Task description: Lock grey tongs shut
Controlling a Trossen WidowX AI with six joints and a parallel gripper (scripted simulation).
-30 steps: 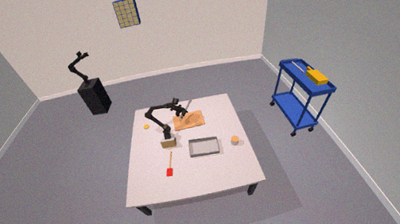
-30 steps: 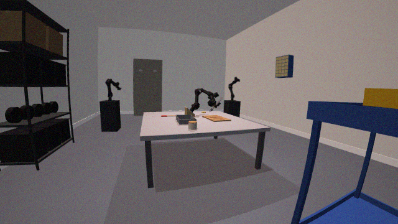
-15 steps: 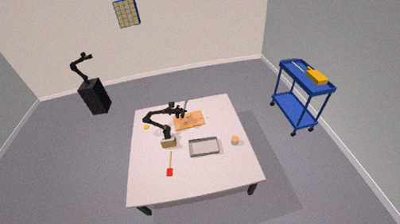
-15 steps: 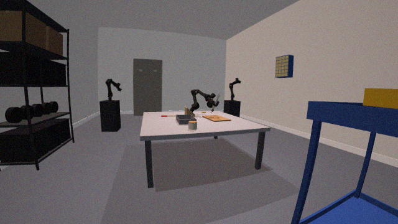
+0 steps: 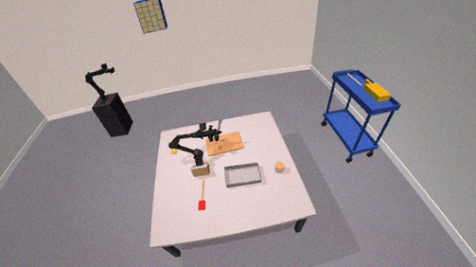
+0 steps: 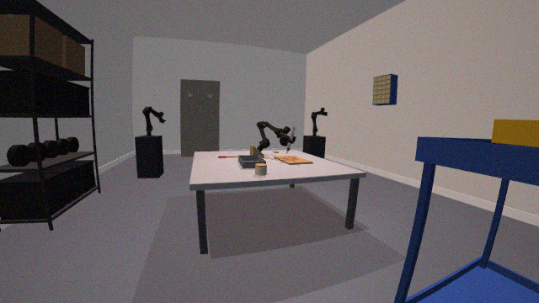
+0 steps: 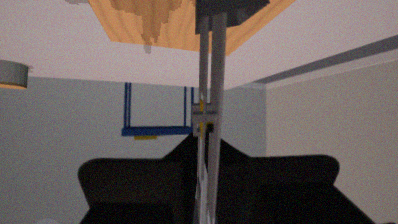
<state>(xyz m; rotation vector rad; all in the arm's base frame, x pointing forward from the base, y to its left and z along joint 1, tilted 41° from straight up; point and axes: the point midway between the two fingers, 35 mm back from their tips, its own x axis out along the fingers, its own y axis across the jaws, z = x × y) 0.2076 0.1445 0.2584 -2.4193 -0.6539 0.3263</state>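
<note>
My gripper tip is 16 cm above the board. Round my gripper tip: grey roasting tin 14 cm ahead, 42 cm to the right, 14 cm below; yellow object 53 cm behind, 2 cm to the right, 16 cm below.
</note>
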